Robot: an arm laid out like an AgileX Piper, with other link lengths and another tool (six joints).
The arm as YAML. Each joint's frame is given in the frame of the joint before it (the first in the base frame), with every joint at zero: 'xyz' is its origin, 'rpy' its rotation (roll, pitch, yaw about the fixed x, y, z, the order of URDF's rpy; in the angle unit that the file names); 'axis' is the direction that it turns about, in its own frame. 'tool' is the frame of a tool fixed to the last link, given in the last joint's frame.
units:
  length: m
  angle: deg
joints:
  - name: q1
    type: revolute
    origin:
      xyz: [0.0, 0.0, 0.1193]
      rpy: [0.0, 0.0, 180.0]
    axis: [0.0, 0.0, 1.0]
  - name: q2
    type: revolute
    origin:
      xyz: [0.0, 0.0, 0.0]
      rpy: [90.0, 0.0, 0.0]
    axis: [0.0, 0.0, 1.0]
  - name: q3
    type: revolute
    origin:
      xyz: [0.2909, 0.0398, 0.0]
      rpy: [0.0, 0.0, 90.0]
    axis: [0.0, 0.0, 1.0]
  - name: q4
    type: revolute
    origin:
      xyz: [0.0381, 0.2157, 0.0]
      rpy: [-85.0, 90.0, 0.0]
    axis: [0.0, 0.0, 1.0]
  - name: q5
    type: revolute
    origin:
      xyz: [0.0, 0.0, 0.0]
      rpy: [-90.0, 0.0, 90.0]
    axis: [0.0, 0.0, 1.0]
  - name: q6
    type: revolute
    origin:
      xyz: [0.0, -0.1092, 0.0]
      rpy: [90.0, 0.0, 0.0]
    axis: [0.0, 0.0, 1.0]
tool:
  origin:
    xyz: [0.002, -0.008, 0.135]
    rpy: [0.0, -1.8, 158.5]
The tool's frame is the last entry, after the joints.
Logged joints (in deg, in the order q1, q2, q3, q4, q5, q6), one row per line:
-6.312, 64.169, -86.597, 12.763, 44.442, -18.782
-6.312, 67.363, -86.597, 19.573, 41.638, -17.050
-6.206, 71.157, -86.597, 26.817, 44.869, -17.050
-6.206, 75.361, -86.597, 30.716, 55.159, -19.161
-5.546, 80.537, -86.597, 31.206, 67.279, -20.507
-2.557, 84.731, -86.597, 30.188, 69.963, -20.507
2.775, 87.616, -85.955, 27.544, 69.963, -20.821
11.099, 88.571, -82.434, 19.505, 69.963, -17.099
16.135, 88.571, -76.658, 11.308, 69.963, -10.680
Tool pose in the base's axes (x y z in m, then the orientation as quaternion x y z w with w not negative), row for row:
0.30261, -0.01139, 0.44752, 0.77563, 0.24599, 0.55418, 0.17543
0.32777, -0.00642, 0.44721, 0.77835, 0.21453, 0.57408, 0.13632
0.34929, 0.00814, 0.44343, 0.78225, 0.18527, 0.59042, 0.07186
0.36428, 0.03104, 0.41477, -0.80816, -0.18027, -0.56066, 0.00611
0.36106, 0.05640, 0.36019, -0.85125, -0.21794, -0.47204, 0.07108
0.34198, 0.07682, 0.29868, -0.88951, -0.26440, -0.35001, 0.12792
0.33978, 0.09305, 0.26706, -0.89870, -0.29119, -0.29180, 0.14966
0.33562, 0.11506, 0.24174, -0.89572, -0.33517, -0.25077, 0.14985
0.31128, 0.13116, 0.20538, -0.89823, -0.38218, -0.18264, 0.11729
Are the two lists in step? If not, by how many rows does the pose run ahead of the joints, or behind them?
The pose runs 1 row behind the joints: the pose in row i belongs to the joints in row i - 1.
